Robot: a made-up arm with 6 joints. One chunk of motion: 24 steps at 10 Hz.
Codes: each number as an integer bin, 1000 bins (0 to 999) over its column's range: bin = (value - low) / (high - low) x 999, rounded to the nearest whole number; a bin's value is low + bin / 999 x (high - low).
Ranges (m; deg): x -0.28..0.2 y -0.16..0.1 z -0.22..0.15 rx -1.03..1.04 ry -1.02..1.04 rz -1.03..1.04
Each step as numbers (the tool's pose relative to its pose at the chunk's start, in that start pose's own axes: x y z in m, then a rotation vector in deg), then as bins.
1 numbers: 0.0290 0.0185 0.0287 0.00 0.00 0.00
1 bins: 643 686 671 497 495 497
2 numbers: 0.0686 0.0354 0.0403 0.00 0.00 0.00
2 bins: 726 751 703 497 495 497
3 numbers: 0.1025 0.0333 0.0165 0.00 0.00 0.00
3 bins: 796 743 639 497 495 497
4 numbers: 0.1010 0.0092 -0.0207 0.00 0.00 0.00
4 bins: 793 650 538 497 495 497
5 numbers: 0.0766 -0.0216 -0.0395 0.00 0.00 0.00
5 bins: 742 532 487 497 495 497
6 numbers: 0.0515 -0.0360 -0.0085 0.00 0.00 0.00
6 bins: 690 476 571 497 495 497
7 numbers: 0.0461 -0.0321 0.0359 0.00 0.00 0.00
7 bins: 679 491 691 497 495 497
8 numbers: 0.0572 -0.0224 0.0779 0.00 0.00 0.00
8 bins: 702 529 804 497 495 497
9 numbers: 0.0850 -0.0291 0.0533 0.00 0.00 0.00
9 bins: 760 503 738 497 495 497
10 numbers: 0.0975 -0.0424 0.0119 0.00 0.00 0.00
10 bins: 786 452 626 497 495 497
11 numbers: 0.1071 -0.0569 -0.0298 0.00 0.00 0.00
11 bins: 806 396 514 497 495 497
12 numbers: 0.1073 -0.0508 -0.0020 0.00 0.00 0.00
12 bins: 806 420 589 497 495 497
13 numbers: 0.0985 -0.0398 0.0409 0.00 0.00 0.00
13 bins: 788 462 704 497 495 497
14 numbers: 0.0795 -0.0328 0.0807 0.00 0.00 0.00
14 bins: 748 489 812 497 495 497
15 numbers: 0.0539 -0.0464 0.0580 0.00 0.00 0.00
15 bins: 695 436 751 497 495 497
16 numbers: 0.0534 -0.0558 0.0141 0.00 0.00 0.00
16 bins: 694 400 632 497 495 497
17 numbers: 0.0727 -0.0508 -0.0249 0.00 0.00 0.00
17 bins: 734 420 527 497 495 497
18 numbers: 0.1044 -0.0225 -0.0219 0.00 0.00 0.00
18 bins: 800 528 535 497 495 497
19 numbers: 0.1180 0.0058 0.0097 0.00 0.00 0.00
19 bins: 828 637 620 497 495 497
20 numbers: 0.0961 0.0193 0.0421 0.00 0.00 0.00
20 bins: 783 689 708 497 495 497
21 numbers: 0.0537 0.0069 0.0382 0.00 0.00 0.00
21 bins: 695 641 697 497 495 497
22 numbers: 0.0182 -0.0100 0.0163 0.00 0.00 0.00
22 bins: 621 576 638 497 495 497
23 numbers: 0.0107 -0.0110 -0.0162 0.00 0.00 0.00
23 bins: 605 573 550 497 495 497
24 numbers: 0.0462 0.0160 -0.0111 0.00 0.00 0.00
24 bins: 679 676 564 497 495 497
